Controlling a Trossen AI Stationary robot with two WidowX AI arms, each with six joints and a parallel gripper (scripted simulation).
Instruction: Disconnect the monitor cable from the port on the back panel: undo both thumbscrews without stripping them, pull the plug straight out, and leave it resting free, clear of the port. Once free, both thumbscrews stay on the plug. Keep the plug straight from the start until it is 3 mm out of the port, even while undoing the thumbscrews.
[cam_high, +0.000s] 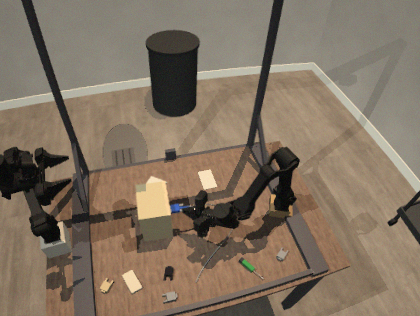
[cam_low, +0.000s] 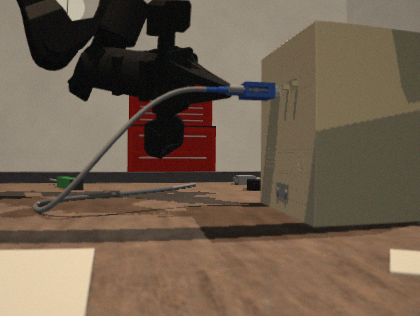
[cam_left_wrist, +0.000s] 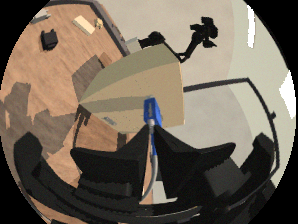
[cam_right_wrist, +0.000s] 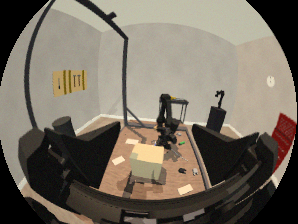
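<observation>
My left gripper is now 3 cm past the blue plug, 5 cm to the left of it and 1 cm above it. From my left hand the other things lie so: back panel 6 cm behind, 8 cm to the right, 4 cm below; beige box 6 cm behind, 14 cm to the right, 5 cm below.
</observation>
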